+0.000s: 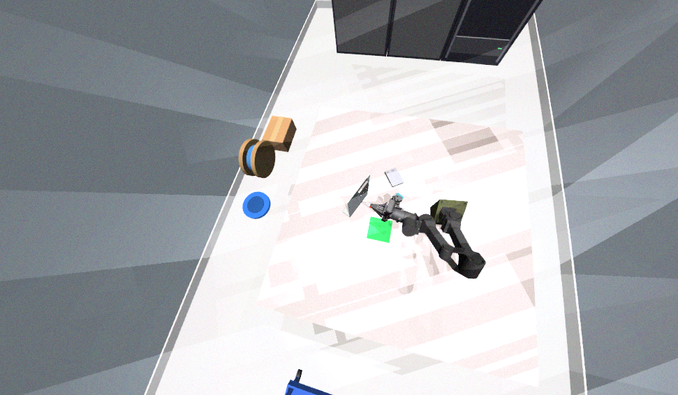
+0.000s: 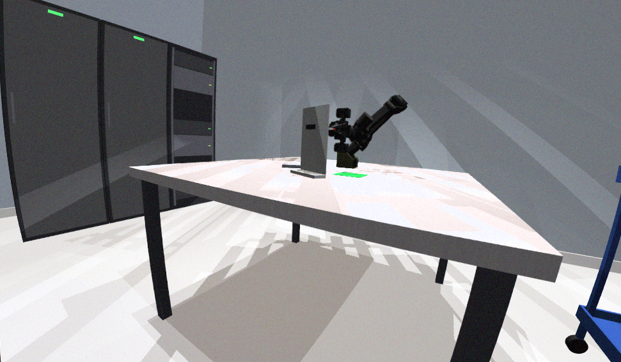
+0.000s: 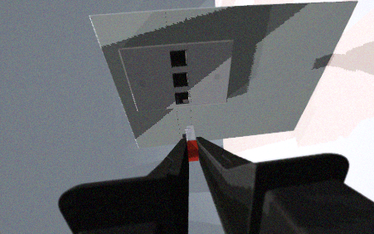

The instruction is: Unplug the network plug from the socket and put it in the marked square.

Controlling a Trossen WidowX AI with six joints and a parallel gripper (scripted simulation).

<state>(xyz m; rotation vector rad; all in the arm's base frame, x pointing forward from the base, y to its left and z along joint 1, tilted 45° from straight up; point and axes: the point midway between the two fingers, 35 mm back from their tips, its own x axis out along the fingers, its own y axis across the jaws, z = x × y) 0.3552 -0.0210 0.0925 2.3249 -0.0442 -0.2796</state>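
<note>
The green marked square lies 180 mm below my gripper tip, 70 mm to the left of it and 70 mm behind it. The rest, counted from my gripper tip: network plug 10 mm ahead; grey upright panel 70 mm below, 60 mm to the right, 60 mm ahead.
</note>
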